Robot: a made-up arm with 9 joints. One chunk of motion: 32 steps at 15 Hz.
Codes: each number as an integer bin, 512 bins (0 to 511) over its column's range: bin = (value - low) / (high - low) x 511, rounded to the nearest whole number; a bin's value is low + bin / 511 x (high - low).
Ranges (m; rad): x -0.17..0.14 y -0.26..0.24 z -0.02..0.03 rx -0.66..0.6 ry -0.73..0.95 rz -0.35..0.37
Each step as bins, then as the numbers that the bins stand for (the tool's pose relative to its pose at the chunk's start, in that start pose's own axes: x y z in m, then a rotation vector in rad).
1 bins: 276 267 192 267 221 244
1 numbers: -0.0026 0.0013 -0.0012 -0.0016 -0.0034 -0.0062
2 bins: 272 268 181 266 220 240
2 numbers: -0.0050 0.0022 -0.0023 -0.0041 -0.0067 -0.0118
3 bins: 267 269 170 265 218 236
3 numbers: -0.0080 0.0032 -0.0034 -0.0066 -0.0133 -0.0175
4 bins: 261 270 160 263 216 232
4 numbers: -0.0117 0.0042 -0.0043 -0.0115 -0.0199 -0.0231
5 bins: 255 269 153 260 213 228
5 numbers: -0.0153 0.0032 -0.0050 -0.0189 -0.0297 -0.0287
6 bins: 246 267 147 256 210 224
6 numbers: -0.0208 0.0013 -0.0056 -0.0288 -0.0396 -0.0344
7 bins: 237 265 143 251 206 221
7 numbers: -0.0262 -0.0007 -0.0060 -0.0411 -0.0527 -0.0386
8 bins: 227 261 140 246 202 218
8 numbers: -0.0323 -0.0046 -0.0063 -0.0534 -0.0659 -0.0428
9 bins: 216 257 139 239 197 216
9 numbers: -0.0390 -0.0085 -0.0064 -0.0707 -0.0823 -0.0457
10 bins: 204 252 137 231 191 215
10 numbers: -0.0462 -0.0134 -0.0066 -0.0904 -0.1021 -0.0471
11 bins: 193 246 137 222 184 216
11 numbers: -0.0529 -0.0193 -0.0066 -0.1126 -0.1251 -0.0457
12 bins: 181 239 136 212 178 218
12 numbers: -0.0602 -0.0261 -0.0067 -0.1373 -0.1448 -0.0428
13 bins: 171 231 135 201 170 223
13 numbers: -0.0663 -0.0340 -0.0068 -0.1644 -0.1711 -0.0358
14 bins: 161 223 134 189 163 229
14 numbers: -0.0723 -0.0418 -0.0069 -0.1940 -0.1941 -0.0273
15 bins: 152 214 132 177 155 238
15 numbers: -0.0778 -0.0506 -0.0071 -0.2236 -0.2204 -0.0147
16 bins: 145 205 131 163 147 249
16 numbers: -0.0820 -0.0594 -0.0072 -0.2581 -0.2467 0.0008
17 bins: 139 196 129 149 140 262
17 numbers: -0.0857 -0.0682 -0.0074 -0.2926 -0.2697 0.0192
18 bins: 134 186 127 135 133 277
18 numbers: -0.0887 -0.0780 -0.0076 -0.3271 -0.2927 0.0403
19 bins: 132 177 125 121 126 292
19 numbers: -0.0899 -0.0868 -0.0078 -0.3616 -0.3158 0.0614
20 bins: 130 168 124 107 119 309
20 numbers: -0.0911 -0.0956 -0.0079 -0.3962 -0.3388 0.0854
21 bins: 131 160 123 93 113 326
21 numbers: -0.0905 -0.1034 -0.0080 -0.4307 -0.3585 0.1093
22 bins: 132 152 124 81 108 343
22 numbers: -0.0899 -0.1113 -0.0079 -0.4603 -0.3749 0.1333
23 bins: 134 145 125 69 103 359
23 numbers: -0.0887 -0.1181 -0.0078 -0.4899 -0.3914 0.1558
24 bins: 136 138 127 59 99 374
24 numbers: -0.0875 -0.1250 -0.0076 -0.5145 -0.4045 0.1770
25 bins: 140 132 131 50 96 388
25 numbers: -0.0851 -0.1308 -0.0072 -0.5367 -0.4144 0.1967
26 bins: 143 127 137 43 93 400
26 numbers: -0.0832 -0.1357 -0.0066 -0.5540 -0.4242 0.2136
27 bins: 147 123 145 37 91 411
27 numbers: -0.0808 -0.1396 -0.0058 -0.5688 -0.4308 0.2291
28 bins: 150 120 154 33 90 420
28 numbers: -0.0790 -0.1426 -0.0049 -0.5786 -0.4341 0.2418
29 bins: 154 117 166 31 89 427
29 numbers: -0.0766 -0.1455 -0.0038 -0.5836 -0.4374 0.2516
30 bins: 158 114 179 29 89 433
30 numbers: -0.0741 -0.1485 -0.0025 -0.5885 -0.4374 0.2601
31 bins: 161 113 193 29 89 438
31 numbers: -0.0723 -0.1494 -0.0011 -0.5885 -0.4374 0.2671
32 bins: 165 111 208 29 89 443
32 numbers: -0.0699 -0.1514 0.0004 -0.5885 -0.4374 0.2742
